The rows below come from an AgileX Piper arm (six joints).
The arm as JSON. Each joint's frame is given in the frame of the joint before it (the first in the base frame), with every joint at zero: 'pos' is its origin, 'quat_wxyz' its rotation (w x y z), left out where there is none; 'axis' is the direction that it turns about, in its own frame. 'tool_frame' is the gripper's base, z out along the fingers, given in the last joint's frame.
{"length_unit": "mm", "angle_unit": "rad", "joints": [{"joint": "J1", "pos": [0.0, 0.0, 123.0], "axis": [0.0, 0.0, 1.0]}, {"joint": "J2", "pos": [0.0, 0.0, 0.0], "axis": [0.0, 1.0, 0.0]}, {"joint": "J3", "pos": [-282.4, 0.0, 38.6], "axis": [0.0, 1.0, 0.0]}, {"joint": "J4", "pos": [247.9, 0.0, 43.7], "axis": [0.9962, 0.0, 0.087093]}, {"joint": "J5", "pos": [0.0, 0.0, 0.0], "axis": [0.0, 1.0, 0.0]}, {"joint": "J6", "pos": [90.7, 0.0, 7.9], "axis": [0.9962, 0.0, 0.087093]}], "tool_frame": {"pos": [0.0, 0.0, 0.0], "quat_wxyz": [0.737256, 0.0, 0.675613, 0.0]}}
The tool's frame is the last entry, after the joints.
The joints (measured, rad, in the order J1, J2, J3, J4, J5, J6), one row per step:
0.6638, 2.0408, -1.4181, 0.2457, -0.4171, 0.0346
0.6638, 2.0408, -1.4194, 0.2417, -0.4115, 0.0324
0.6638, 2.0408, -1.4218, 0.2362, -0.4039, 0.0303
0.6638, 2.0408, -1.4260, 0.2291, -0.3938, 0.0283
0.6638, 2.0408, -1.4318, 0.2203, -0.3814, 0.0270
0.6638, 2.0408, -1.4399, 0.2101, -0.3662, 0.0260
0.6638, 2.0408, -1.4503, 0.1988, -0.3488, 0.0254
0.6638, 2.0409, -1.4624, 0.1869, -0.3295, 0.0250
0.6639, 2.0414, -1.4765, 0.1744, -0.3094, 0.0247
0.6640, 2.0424, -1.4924, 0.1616, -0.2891, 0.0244
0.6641, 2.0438, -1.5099, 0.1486, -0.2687, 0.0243
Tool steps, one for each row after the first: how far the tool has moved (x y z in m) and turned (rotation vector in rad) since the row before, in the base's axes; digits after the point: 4 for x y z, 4 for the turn. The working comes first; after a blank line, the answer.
Tool pose at each row, in the base's axes (x y z in m, rotation vector in rad; the steps are taken from these numbers as rounded here):
0.3828, 0.2881, 0.2365, -0.2743, 1.7150, 0.6023
0.3828, 0.2883, 0.2364, -0.2818, 1.7175, 0.5994
0.3827, 0.2888, 0.2366, -0.2913, 1.7204, 0.5963
0.3828, 0.2894, 0.2370, -0.3028, 1.7234, 0.5930
0.3829, 0.2901, 0.2379, -0.3158, 1.7267, 0.5899
0.3832, 0.2911, 0.2392, -0.3303, 1.7301, 0.5867
0.3836, 0.2923, 0.2410, -0.3457, 1.7331, 0.5836
0.3841, 0.2935, 0.2432, -0.3618, 1.7362, 0.5804
0.3848, 0.2949, 0.2457, -0.3782, 1.7382, 0.5770
0.3856, 0.2965, 0.2487, -0.3945, 1.7390, 0.5733
0.3866, 0.2980, 0.2519, -0.4105, 1.7387, 0.5695

0.0000, 0.0002, -0.0001, -0.0065, 0.0004, 0.0034
-0.0001, 0.0005, 0.0002, -0.0078, 0.0005, 0.0047
0.0001, 0.0006, 0.0004, -0.0091, 0.0002, 0.0059
0.0001, 0.0007, 0.0009, -0.0098, 0.0004, 0.0070
0.0003, 0.0010, 0.0013, -0.0107, 0.0003, 0.0080
0.0004, 0.0012, 0.0018, -0.0110, -0.0001, 0.0086
0.0005, 0.0012, 0.0022, -0.0115, -0.0001, 0.0091
0.0007, 0.0014, 0.0025, -0.0114, -0.0011, 0.0092
0.0008, 0.0016, 0.0030, -0.0112, -0.0022, 0.0089
0.0010, 0.0015, 0.0032, -0.0107, -0.0032, 0.0087

